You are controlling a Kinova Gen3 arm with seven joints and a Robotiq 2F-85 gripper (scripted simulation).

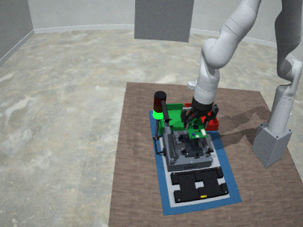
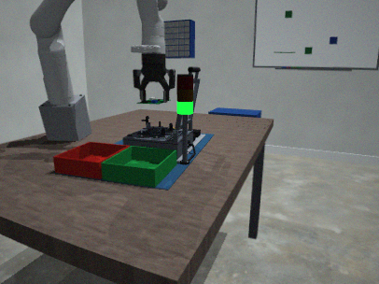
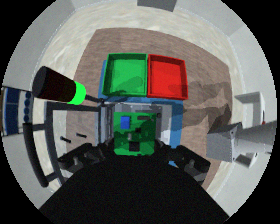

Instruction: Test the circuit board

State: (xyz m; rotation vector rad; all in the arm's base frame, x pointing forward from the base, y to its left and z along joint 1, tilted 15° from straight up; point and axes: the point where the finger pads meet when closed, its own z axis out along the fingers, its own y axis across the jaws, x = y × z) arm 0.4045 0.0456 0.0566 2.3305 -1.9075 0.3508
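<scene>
The green bin lies 18 cm to the right of my hand, 16 cm below it and 7 cm ahead of it. Also, from my hand: green circuit board: 1 cm below; then clear lid: 11 cm ahead, 3 cm to the left, 1 cm above; then red bin: 21 cm to the right, 16 cm below, 7 cm behind.
</scene>
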